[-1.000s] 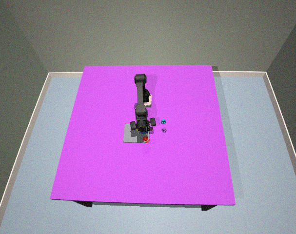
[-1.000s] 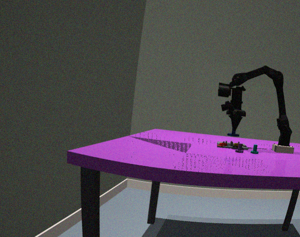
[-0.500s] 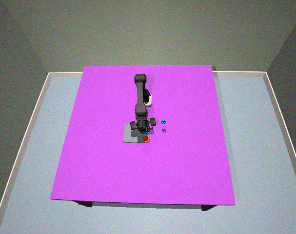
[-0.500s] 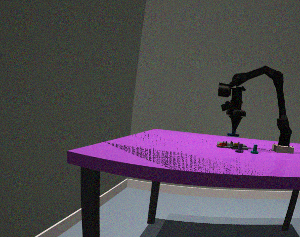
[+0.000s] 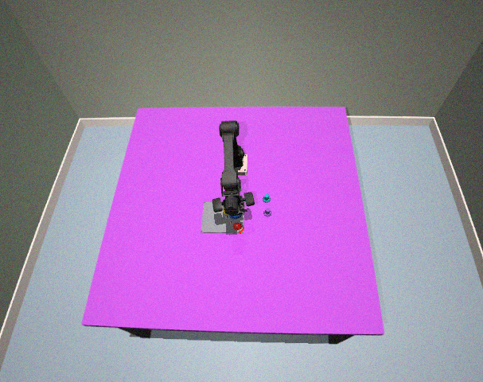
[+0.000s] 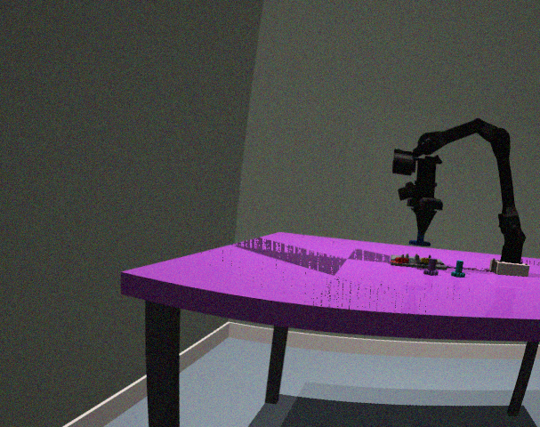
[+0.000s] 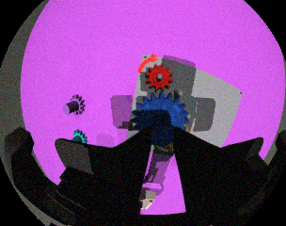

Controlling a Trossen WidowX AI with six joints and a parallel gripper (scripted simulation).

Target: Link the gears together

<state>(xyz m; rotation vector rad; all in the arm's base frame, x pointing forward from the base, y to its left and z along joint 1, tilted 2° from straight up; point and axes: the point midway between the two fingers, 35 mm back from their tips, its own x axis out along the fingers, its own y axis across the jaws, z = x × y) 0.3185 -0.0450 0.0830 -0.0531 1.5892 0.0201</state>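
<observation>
Right now my gripper tip is 7 cm above the red gear and 5 cm short of it. From my gripper tip the other things lie so: red arrow (8 cm below, 7 cm ahead, 2 cm to the left); yellow gear (7 cm below, 5 cm behind, 3 cm to the right); blue gear (1 cm below).
</observation>
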